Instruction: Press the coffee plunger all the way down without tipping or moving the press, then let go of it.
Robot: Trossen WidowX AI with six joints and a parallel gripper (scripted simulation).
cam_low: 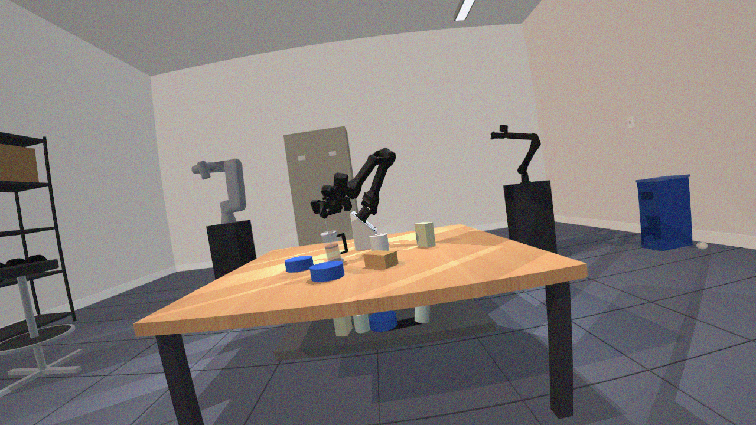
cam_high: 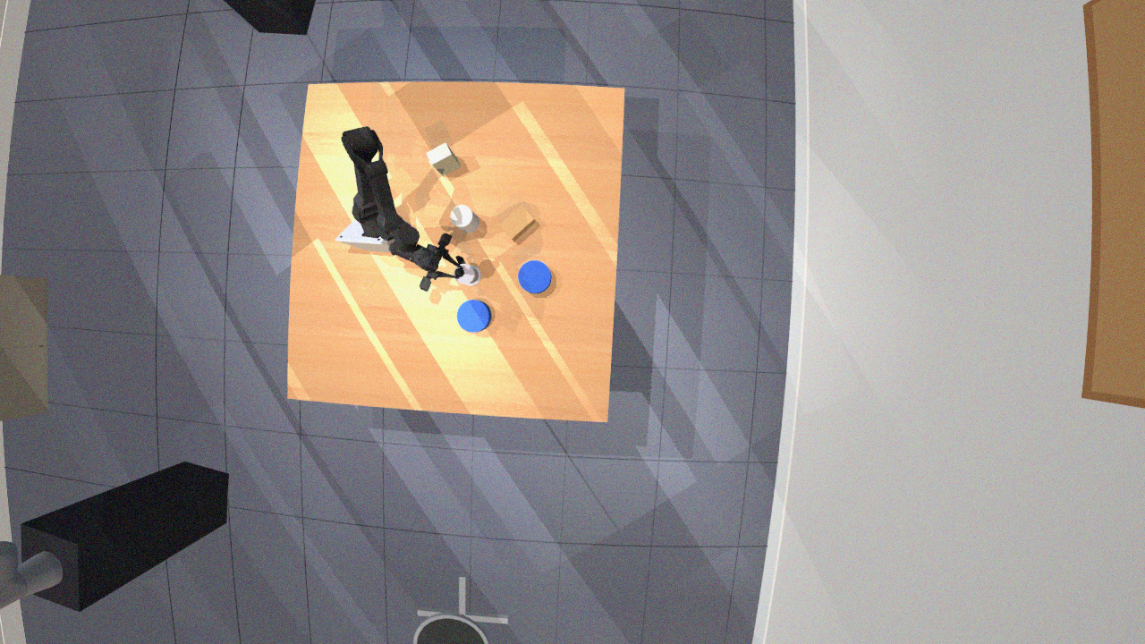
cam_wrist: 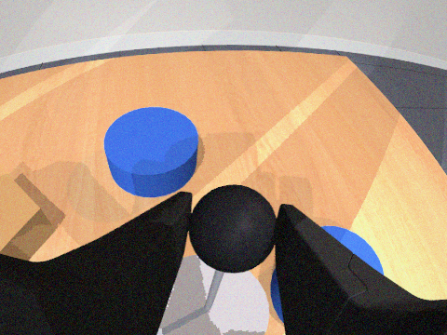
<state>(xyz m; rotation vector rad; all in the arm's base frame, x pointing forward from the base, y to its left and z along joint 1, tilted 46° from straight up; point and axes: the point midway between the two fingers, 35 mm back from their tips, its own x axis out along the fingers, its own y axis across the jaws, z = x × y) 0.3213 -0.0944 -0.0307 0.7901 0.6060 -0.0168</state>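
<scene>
Right now my gripper tip is 110 mm above the coffee press, 30 mm past it and 20 mm to the right of it. Also, from my gripper tip: white cylinder: 210 mm to the left, 170 mm below, 80 mm behind; then tan block: 230 mm to the left, 190 mm below, 110 mm ahead.
</scene>
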